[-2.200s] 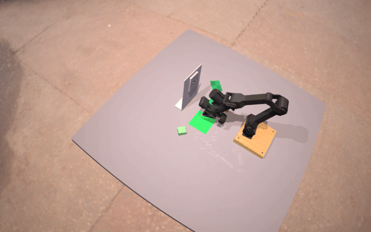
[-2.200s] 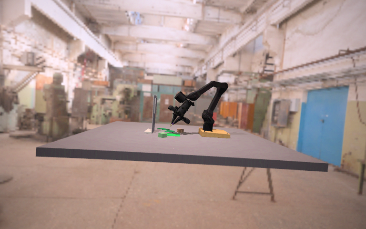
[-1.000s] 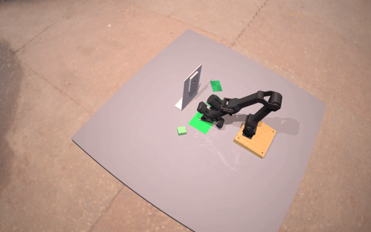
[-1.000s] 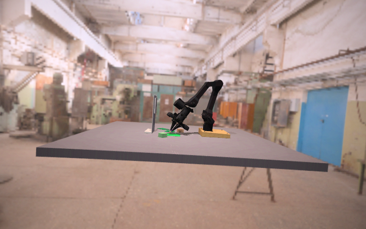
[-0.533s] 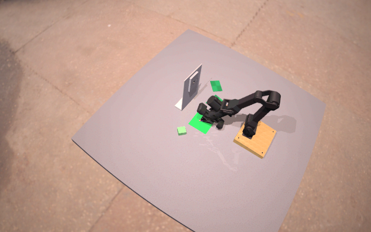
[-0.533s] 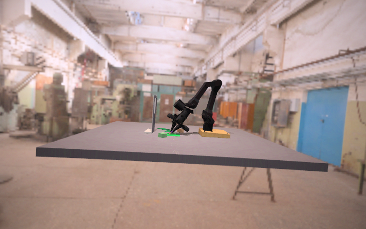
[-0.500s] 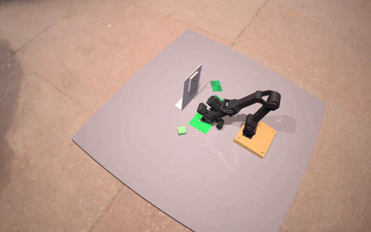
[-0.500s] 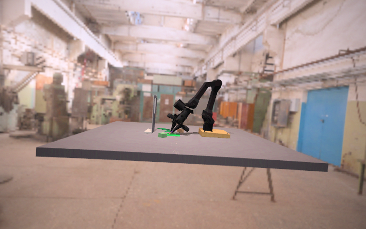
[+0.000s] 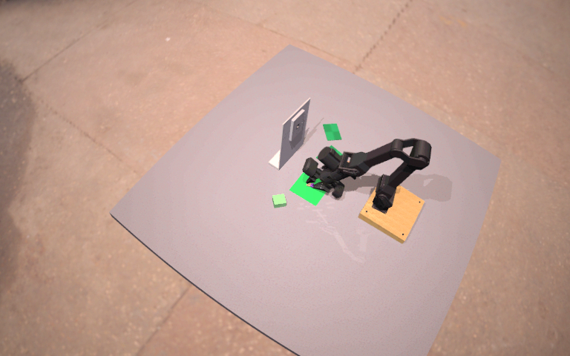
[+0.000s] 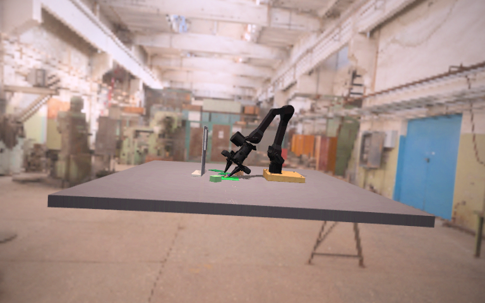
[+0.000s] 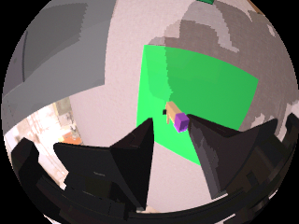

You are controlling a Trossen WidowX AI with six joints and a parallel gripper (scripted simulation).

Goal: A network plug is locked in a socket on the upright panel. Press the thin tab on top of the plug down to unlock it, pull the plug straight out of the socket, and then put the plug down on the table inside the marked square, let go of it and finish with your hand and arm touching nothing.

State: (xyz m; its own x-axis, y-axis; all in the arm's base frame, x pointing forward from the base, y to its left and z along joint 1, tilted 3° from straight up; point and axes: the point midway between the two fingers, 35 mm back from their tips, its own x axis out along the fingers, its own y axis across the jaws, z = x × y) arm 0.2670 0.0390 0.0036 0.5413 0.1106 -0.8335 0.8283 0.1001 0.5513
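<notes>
The purple plug lies right at my gripper tip. Round my gripper tip: bright green marked square: 20 mm below, 10 mm behind; light green block: 120 mm to the left, 70 mm ahead, 10 mm below; darker green square: 180 mm to the right, 20 mm below, 10 mm behind.
</notes>
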